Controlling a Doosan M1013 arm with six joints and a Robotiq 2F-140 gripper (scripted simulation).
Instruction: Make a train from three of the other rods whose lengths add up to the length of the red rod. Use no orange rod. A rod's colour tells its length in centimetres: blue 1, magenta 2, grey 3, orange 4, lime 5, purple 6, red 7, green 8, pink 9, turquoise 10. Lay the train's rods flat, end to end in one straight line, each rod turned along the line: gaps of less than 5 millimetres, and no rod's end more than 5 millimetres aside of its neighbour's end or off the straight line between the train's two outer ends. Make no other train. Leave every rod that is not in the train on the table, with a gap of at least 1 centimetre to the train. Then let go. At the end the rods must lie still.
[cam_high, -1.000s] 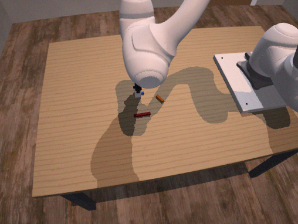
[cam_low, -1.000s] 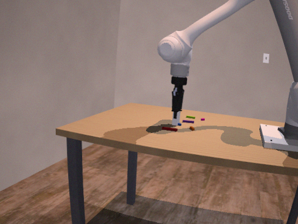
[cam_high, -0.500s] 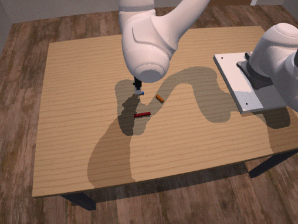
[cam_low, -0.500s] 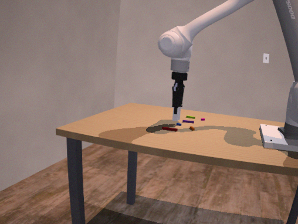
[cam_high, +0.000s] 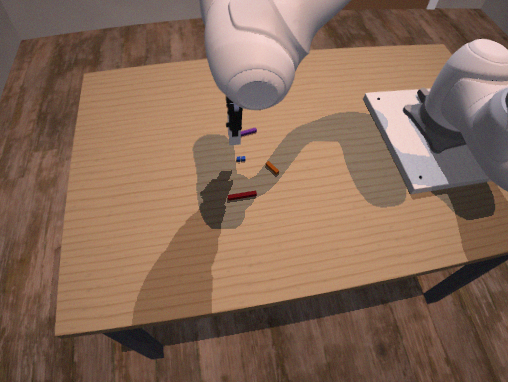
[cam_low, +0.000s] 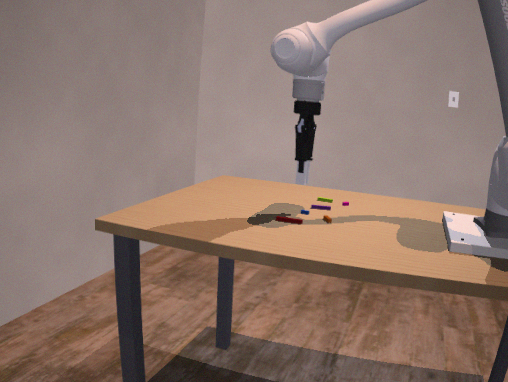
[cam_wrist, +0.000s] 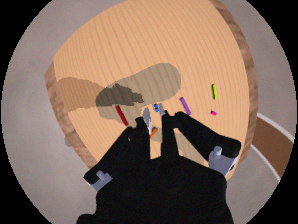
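The lime rod lies 6 cm behind my hand, 20 cm to the right of it and 11 cm below it. Round my hand: red rod: 1 cm ahead, 11 cm to the left, 11 cm below; then orange rod: 9 cm behind, 5 cm to the left, 11 cm below; then purple rod: 6 cm behind, 8 cm to the right, 11 cm below.
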